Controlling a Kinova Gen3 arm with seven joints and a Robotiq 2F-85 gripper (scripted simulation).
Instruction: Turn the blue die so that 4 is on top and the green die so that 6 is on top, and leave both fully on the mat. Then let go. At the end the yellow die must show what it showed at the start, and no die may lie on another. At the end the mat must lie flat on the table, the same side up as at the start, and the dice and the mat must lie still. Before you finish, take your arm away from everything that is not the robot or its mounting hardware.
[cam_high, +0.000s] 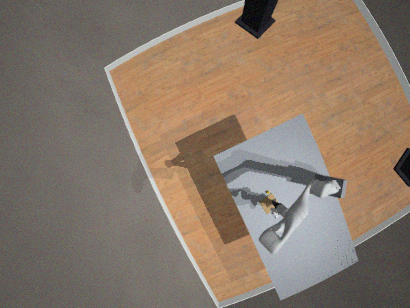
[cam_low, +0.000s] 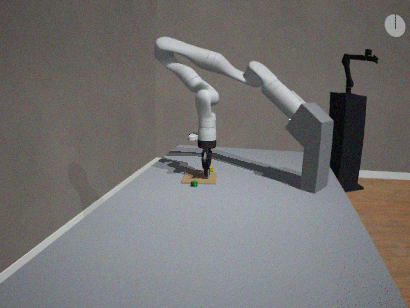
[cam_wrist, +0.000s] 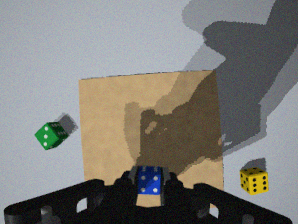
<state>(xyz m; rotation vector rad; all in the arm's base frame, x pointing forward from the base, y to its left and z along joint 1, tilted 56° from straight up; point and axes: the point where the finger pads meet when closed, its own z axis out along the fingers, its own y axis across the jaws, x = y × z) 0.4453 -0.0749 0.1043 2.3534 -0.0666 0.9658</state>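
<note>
My hand is 1 cm above the blue die. From my hand the other things lie so: green die 8 cm to the left, 7 cm ahead, 2 cm below; tan mat 3 cm below, 3 cm ahead, 1 cm to the right; yellow die 10 cm to the right, 4 cm behind, 2 cm below.
</note>
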